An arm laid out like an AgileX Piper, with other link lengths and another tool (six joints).
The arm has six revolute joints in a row. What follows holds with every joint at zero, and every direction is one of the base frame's.
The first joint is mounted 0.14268 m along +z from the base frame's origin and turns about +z.
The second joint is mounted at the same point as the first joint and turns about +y.
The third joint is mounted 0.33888 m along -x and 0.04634 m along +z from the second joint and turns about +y.
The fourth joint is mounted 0.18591 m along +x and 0.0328 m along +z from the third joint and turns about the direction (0.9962, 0, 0.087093).
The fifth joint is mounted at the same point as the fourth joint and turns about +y.
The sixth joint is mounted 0.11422 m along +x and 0.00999 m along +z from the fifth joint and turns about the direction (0.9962, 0, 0.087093).
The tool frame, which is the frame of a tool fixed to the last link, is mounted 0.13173 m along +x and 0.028 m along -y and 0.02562 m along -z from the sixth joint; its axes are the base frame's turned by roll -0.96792, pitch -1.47 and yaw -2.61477 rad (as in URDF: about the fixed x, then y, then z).
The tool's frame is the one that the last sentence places.
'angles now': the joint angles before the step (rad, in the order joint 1, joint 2, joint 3, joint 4, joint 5, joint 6). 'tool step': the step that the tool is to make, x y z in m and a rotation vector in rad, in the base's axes. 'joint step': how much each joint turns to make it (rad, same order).
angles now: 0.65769 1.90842 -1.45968 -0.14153 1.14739 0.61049
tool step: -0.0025 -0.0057 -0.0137 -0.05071 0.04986 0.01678
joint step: 0.00000 0.04602 0.00540 -0.00887 0.01711 -0.01588
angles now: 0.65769 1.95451 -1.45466 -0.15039 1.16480 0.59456
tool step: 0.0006 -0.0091 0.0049 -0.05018 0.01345 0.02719
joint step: 0.00381 0.00891 -0.02539 -0.03072 0.05555 -0.01997
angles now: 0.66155 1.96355 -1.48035 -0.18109 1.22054 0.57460
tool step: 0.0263 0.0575 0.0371 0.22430 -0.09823 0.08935
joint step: 0.00941 -0.02612 -0.20520 0.12883 0.00236 -0.11667
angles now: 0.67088 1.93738 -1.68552 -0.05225 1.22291 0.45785
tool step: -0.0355 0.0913 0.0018 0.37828 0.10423 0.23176
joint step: 0.00343 -0.00599 0.06297 0.46310 -0.15568 -0.35693
